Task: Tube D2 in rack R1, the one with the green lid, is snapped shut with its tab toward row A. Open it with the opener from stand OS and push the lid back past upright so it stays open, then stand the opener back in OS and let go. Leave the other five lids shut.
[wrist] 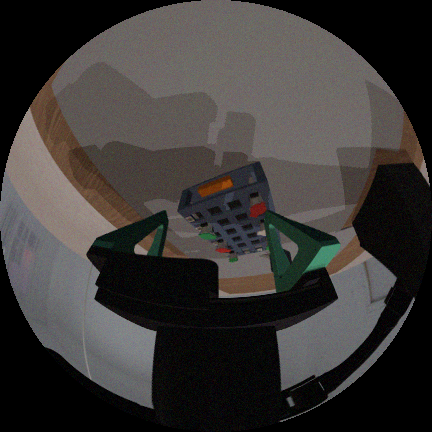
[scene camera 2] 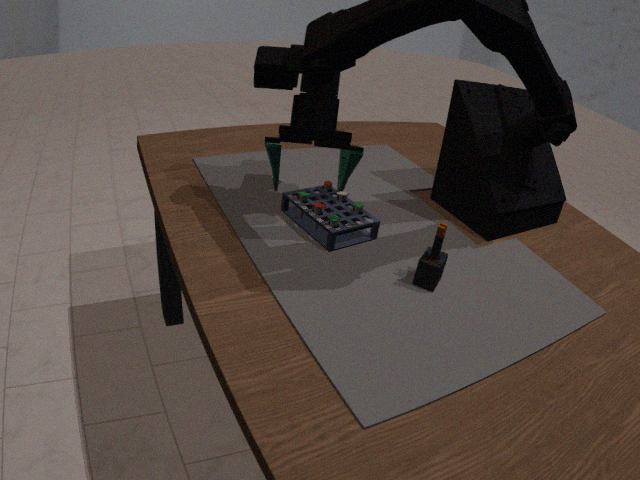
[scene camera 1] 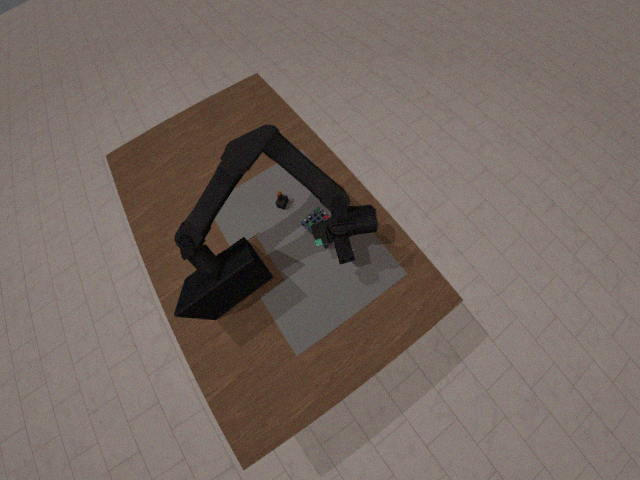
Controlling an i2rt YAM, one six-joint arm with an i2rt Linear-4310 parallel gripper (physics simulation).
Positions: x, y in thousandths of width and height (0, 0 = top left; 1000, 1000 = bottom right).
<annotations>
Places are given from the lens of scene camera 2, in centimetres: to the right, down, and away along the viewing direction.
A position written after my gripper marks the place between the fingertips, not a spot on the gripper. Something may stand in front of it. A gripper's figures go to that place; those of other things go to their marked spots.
my gripper (scene camera 2: 480, 403): -2, -7, 73
black cube holder (scene camera 2: 670, 572): 14, 4, 59
grey mat (scene camera 2: 607, 724): 7, 12, 50
The marked spots on the grey mat and the black cube holder are 13 cm apart.
</annotations>
